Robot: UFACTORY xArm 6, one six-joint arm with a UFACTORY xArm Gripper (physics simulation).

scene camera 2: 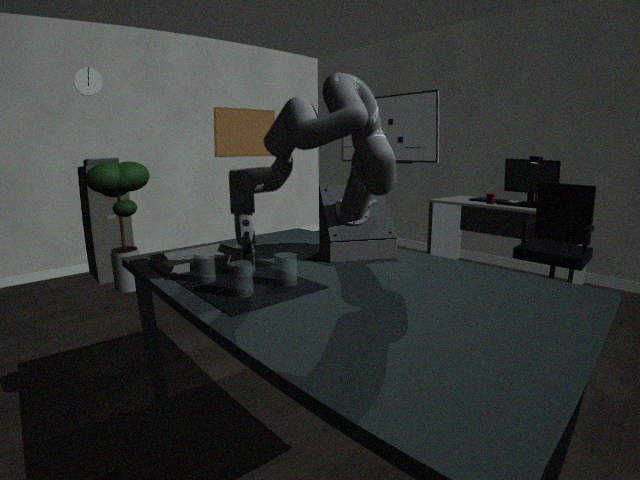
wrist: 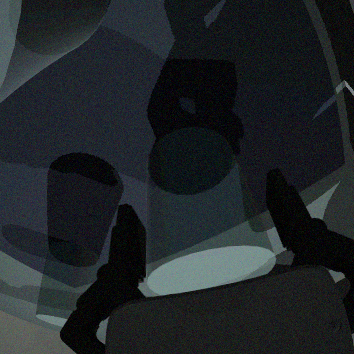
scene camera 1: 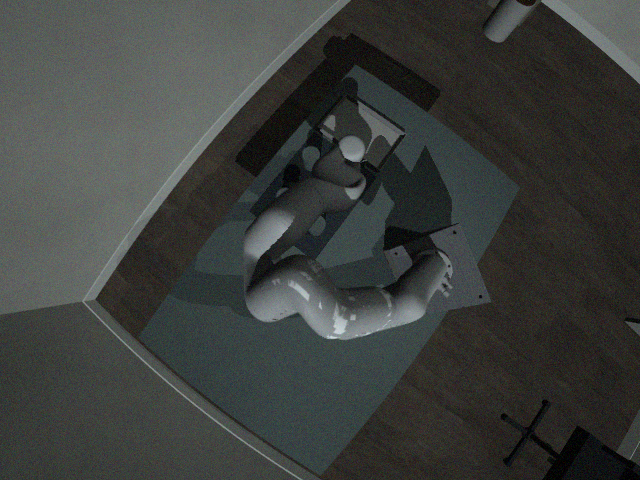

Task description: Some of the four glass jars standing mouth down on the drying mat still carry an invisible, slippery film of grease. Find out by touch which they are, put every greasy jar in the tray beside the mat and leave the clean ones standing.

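Pixels of known places: gripper, between the fingertips: (scene camera 2: 245, 261) (wrist: 201, 201); arm's base, origin of its link: (scene camera 2: 352, 211) (scene camera 1: 432, 267).
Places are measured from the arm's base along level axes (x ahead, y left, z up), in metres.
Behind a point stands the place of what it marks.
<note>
Four mouth-down glass jars belong to the dark drying mat (scene camera 1: 323, 244) {z -0.162, x 0.283, y 0.209 m} (scene camera 2: 302, 290) {z -0.162, x 0.335, y 0.266 m} (wrist: 115, 110) {z -0.162, x 0.479, y 0.044 m}. Three show in the scene views: one jar (scene camera 1: 310, 156) {z -0.076, x 0.550, y 0.052 m} (scene camera 2: 202, 269) {z -0.119, x 0.568, y 0.074 m}, a second jar (scene camera 1: 282, 192) {z -0.077, x 0.508, y 0.210 m} (scene camera 2: 243, 283) {z -0.123, x 0.494, y 0.244 m} and a third jar (scene camera 1: 316, 226) {z -0.076, x 0.342, y 0.195 m} (scene camera 2: 285, 269) {z -0.110, x 0.363, y 0.218 m}. The fourth jar (wrist: 197, 215) {z -0.092, x 0.450, y 0.013 m} stands between my spread fingers in the wrist view; the arm hides it from above. My gripper (scene camera 2: 248, 259) {z -0.129, x 0.415, y 0.016 m} (wrist: 201, 201) {z -0.129, x 0.415, y 0.016 m} is open, pointing down, low around this jar and not shut on it. The tray (scene camera 1: 379, 122) {z -0.163, x 0.527, y -0.294 m} lies beside the mat, partly under the arm; no jar can be made out in it.
Another jar (wrist: 52, 300) {z -0.092, x 0.379, y 0.177 m} stands left of my left finger in the wrist view, and part of one more jar (wrist: 7, 45) shows at upper left. The arm's base plate (scene camera 1: 467, 279) {z 0.064, x -0.079, y -0.041 m} (scene camera 2: 361, 250) {z -0.128, x 0.012, y 0.081 m} stands at the table (scene camera 1: 310, 382) {z -0.165, x -0.090, y 0.577 m} (scene camera 2: 465, 330) {z -0.165, x 0.149, y 0.677 m}. Light is dim, with strong arm shadows.
</note>
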